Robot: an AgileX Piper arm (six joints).
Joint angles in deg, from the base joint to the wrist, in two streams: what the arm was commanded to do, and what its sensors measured. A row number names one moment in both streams.
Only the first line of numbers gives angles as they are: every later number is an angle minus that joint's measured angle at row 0.
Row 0, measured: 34.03 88.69 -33.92 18.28 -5.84 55.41
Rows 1 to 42, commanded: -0.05 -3.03 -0.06 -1.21 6.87 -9.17; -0.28 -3.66 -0.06 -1.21 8.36 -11.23; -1.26 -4.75 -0.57 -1.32 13.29 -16.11; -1.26 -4.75 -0.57 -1.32 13.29 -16.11; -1.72 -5.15 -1.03 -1.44 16.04 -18.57; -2.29 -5.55 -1.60 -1.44 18.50 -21.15; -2.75 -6.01 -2.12 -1.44 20.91 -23.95; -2.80 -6.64 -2.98 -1.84 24.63 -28.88; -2.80 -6.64 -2.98 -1.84 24.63 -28.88; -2.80 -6.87 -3.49 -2.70 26.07 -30.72; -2.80 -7.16 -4.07 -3.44 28.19 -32.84; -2.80 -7.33 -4.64 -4.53 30.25 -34.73; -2.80 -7.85 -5.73 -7.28 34.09 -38.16; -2.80 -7.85 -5.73 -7.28 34.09 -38.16; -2.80 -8.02 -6.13 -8.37 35.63 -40.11; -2.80 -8.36 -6.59 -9.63 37.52 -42.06; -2.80 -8.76 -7.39 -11.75 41.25 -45.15; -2.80 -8.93 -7.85 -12.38 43.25 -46.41; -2.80 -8.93 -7.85 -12.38 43.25 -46.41; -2.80 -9.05 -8.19 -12.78 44.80 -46.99; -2.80 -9.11 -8.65 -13.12 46.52 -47.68; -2.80 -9.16 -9.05 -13.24 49.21 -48.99; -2.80 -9.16 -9.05 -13.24 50.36 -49.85; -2.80 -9.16 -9.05 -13.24 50.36 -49.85; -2.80 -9.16 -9.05 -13.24 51.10 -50.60; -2.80 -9.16 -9.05 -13.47 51.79 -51.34; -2.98 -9.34 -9.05 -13.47 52.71 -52.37; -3.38 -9.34 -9.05 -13.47 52.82 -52.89; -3.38 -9.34 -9.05 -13.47 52.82 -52.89; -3.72 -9.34 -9.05 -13.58 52.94 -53.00; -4.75 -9.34 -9.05 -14.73 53.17 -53.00; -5.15 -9.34 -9.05 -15.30 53.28 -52.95; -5.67 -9.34 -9.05 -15.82 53.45 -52.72; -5.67 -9.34 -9.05 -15.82 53.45 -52.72; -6.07 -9.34 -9.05 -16.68 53.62 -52.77; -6.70 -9.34 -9.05 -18.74 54.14 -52.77; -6.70 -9.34 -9.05 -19.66 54.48 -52.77; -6.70 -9.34 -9.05 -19.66 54.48 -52.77; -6.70 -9.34 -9.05 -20.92 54.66 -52.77; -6.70 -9.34 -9.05 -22.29 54.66 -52.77; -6.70 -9.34 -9.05 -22.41 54.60 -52.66; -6.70 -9.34 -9.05 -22.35 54.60 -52.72
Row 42, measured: -6.41 -8.99 -8.77 -21.32 54.03 -52.20
